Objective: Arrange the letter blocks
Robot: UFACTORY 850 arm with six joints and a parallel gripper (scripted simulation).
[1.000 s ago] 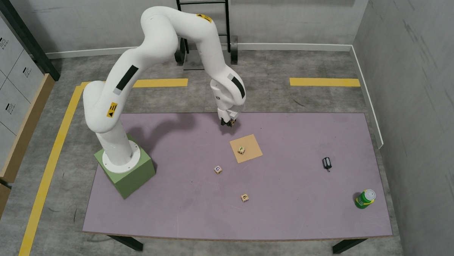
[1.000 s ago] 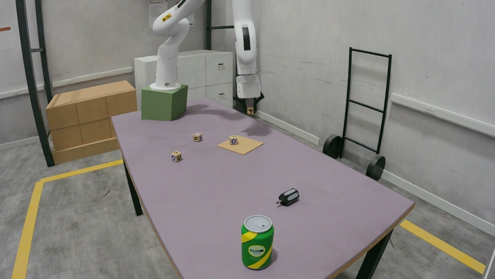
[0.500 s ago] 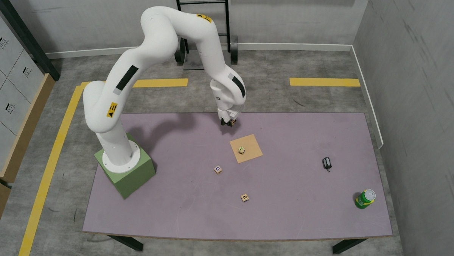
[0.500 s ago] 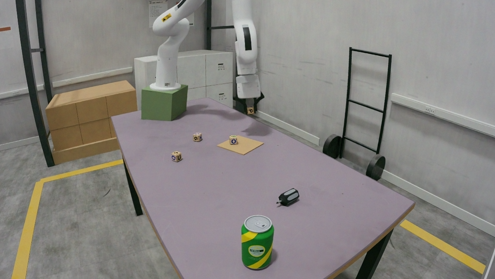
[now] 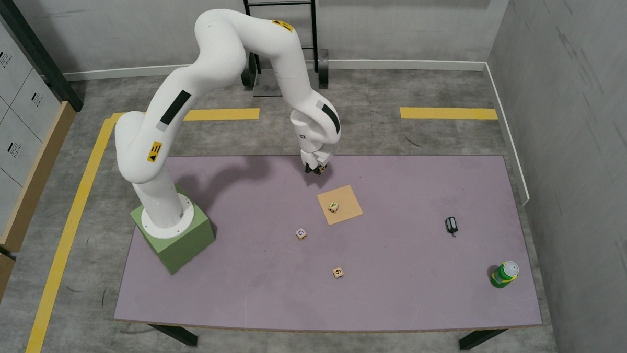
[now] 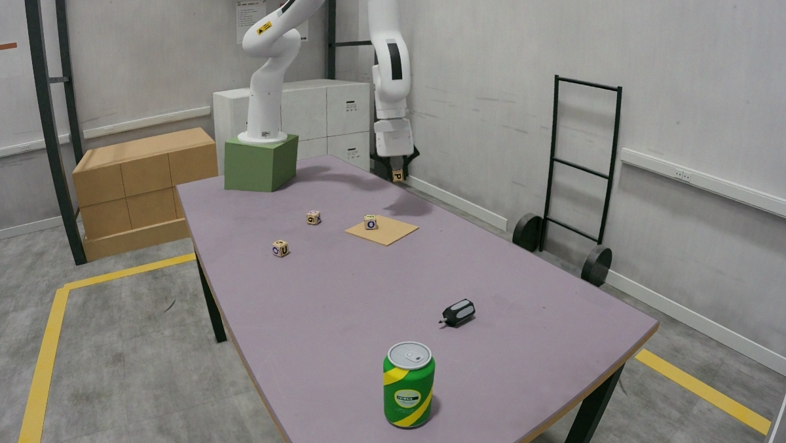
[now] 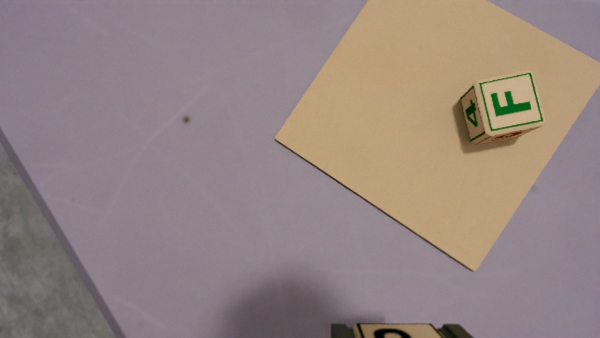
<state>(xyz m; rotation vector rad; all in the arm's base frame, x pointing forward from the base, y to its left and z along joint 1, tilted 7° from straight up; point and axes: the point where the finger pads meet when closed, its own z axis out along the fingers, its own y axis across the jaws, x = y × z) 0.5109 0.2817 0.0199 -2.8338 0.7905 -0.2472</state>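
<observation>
The tan mat is 120 mm below my hand, 90 mm to the right of it and 90 mm ahead of it. Also, from my hand: small black tool 520 mm ahead, 160 mm to the right, 100 mm below; then green can 690 mm ahead, 360 mm to the right, 60 mm below.
</observation>
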